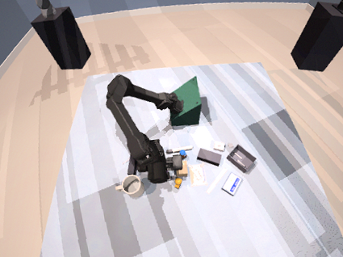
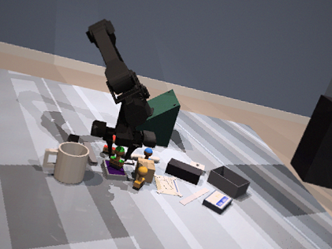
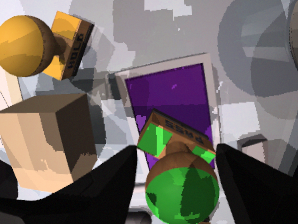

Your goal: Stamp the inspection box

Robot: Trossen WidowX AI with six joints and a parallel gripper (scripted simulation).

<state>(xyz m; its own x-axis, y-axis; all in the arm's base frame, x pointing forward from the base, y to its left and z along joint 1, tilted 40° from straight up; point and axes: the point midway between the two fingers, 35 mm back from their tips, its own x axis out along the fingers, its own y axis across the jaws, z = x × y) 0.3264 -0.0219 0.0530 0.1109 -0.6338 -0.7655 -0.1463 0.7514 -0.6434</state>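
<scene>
My gripper tip is 40 mm above the purple ink pad. From my gripper tip the other things lie so: orange-knobbed stamp: 80 mm to the left, 50 mm ahead, 20 mm below; green-knobbed stamp: right at my gripper tip; cardboard box: 90 mm to the left, 20 mm below, 20 mm behind.
</scene>
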